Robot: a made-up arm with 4 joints. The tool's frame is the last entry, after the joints.
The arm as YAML. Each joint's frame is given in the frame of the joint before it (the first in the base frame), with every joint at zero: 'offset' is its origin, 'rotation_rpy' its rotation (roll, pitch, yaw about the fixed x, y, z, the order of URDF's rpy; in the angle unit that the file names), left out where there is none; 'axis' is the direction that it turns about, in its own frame. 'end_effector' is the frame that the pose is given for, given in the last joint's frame.
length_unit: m
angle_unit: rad
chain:
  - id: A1
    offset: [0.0, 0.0, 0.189]
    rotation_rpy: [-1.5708, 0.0, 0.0]
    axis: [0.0, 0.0, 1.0]
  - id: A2
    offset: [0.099, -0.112, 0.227]
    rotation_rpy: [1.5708, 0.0, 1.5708]
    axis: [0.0, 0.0, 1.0]
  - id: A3
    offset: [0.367, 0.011, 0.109]
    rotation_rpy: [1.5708, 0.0, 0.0]
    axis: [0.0, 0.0, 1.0]
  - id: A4
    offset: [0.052, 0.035, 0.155]
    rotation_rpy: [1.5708, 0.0, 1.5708]
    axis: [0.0, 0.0, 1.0]
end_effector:
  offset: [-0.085, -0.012, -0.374]
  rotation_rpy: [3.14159, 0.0, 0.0]
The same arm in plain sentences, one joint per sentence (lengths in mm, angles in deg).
The arm has four revolute joints in a row. What follows holds with every joint at zero, and every direction is one of the base frame's. Joint 1 sits 189 mm along +z from the base frame's origin and turns about +y. Joint 2 sits 99 mm along +x and 227 mm along +y and 112 mm along +z from joint 1 and turns about +x. Joint 3 sits 109 mm along +x and 11 mm along +y and 367 mm along -z from joint 2 and turns about -y. Joint 4 sits 35 mm along +x and 155 mm along -y and 52 mm along -z from joint 3 and turns about -z. The tool frame, which is the frame that the pose is given for, sits 85 mm along -x and 12 mm along +y and 374 mm along +z from joint 4; its axes are the base frame's turned by roll 0, pitch 0 and yaw 0 deg (as in URDF: about the fixed x, then y, then z).
